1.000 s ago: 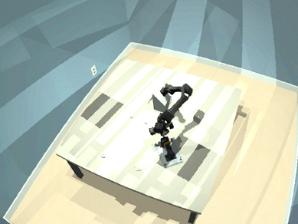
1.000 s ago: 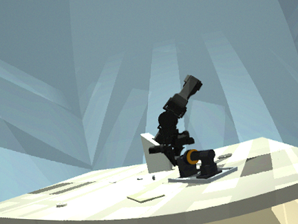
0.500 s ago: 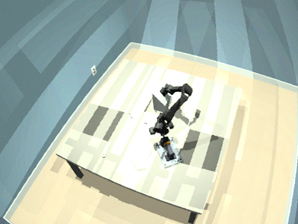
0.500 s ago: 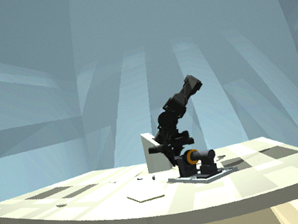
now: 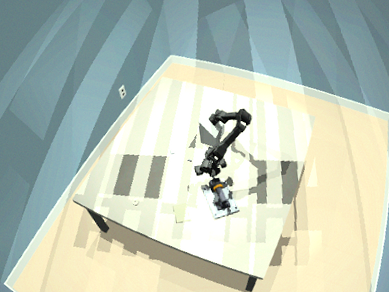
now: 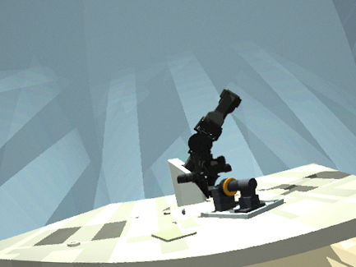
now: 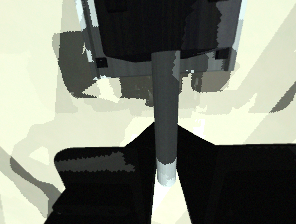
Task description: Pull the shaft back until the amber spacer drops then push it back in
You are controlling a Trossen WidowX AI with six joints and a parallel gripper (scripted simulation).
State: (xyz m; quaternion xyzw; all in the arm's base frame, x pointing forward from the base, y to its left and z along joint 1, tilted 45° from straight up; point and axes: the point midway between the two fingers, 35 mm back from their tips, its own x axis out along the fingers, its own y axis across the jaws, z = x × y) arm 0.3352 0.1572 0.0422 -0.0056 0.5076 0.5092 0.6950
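The grey shaft is 5 cm to the left of my gripper tip, 5 cm ahead of it and 3 cm above it. The rest, counted from my gripper tip: flat pale patch 29 cm ahead, 5 cm to the right, 4 cm below; then amber spacer 9 cm to the left, 9 cm ahead, 3 cm above.
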